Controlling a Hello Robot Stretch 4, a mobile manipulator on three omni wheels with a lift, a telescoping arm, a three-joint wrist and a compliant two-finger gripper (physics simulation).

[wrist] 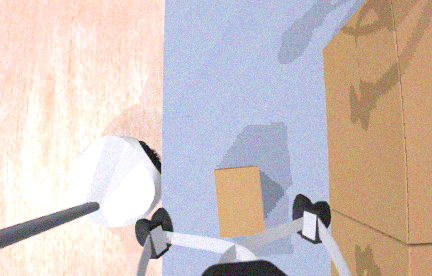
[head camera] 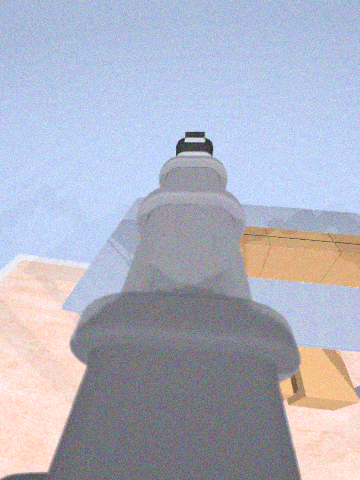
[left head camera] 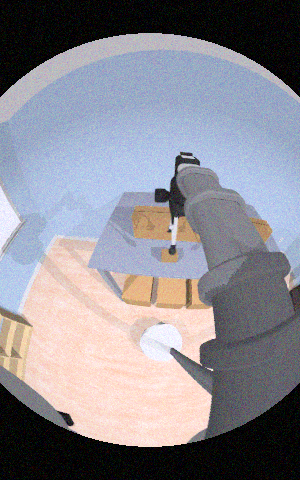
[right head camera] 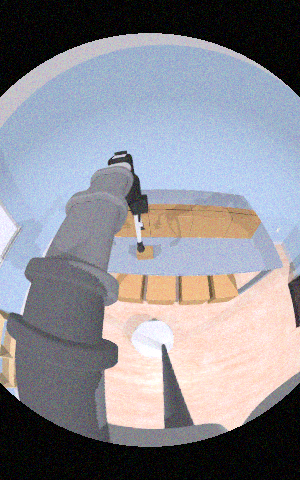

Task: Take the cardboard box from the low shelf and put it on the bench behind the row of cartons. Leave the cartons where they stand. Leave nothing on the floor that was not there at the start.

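Where they show: gripper, fingertip midpoint: [wrist: 231, 217] [left head camera: 170, 242] [right head camera: 141, 239]; robot's base at its link origin: [left head camera: 160, 341] [right head camera: 153, 337].
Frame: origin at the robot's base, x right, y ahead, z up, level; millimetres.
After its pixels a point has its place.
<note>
A small cardboard box [left head camera: 170, 257] @[x 10, y 486, z 933 mm] [right head camera: 146, 254] @[x 16, y 487, z 933 mm] [wrist: 240, 202] @[x 4, y 517, z 936 mm] rests on the blue-grey bench [head camera: 325, 315] @[x 494, y 468, z 886 mm] [left head camera: 110, 255] @[x -349, y 523, z 886 mm] [right head camera: 200, 255] @[x 333, y 487, z 886 mm] [wrist: 200, 75] @[x -190, y 476, z 886 mm], on the side of the carton row nearer me. The row of cartons [head camera: 300, 260] [left head camera: 157, 222] [right head camera: 200, 222] [wrist: 370, 150] stands along the bench beyond it. My gripper [wrist: 231, 217] @[x 0, y 503, z 1040 mm] is open and empty, pointing down above the small box, with its fingers on either side of it in the wrist view. The arm hides part of the carton row in the head views. The space behind the row is mostly hidden.
Several more cartons [head camera: 325, 380] @[x 797, y 426, z 242 mm] [left head camera: 170, 292] @[x 89, y 509, z 242 mm] [right head camera: 162, 289] @[x 113, y 501, z 243 mm] stand low under the bench. A white round thing [left head camera: 161, 342] @[x 3, y -3, z 187 mm] [right head camera: 152, 339] @[x 2, y -8, z 187 mm] [wrist: 120, 180] @[x -4, y 46, z 187 mm] with a dark rod is in front of the bench. A wooden shelf unit [left head camera: 29, 327] @[x -1807, y -277, z 40 mm] is at the far left.
</note>
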